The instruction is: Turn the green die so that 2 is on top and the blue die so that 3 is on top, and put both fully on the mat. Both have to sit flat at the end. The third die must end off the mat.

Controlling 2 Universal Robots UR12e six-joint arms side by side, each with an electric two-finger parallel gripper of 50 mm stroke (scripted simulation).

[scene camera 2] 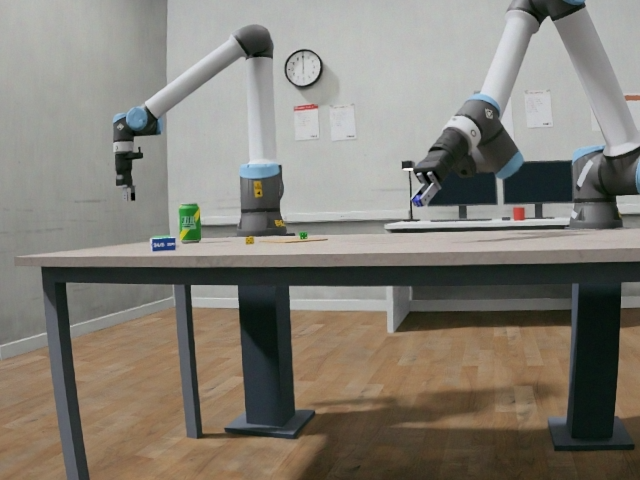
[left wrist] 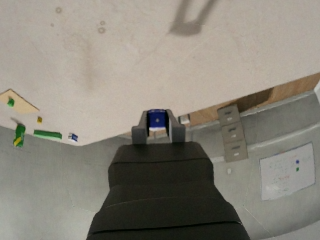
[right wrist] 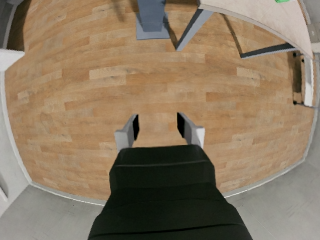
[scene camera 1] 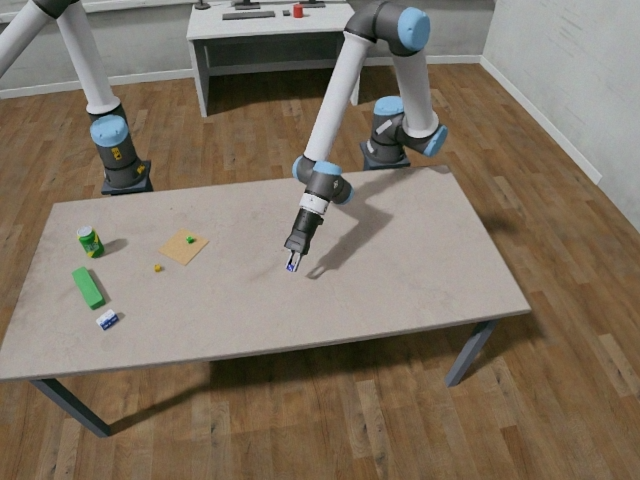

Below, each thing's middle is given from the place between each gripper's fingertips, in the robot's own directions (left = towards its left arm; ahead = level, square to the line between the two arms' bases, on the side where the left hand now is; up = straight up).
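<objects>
My left gripper (scene camera 2: 417,202) is 39 cm to the left of the tan mat (scene camera 1: 177,248) and 23 cm beyond it, and I see that the gripper is 10 cm above it.
My right gripper, I see, is 90 cm to the right of the tan mat and 48 cm short of it, while being 17 cm above it.
</objects>
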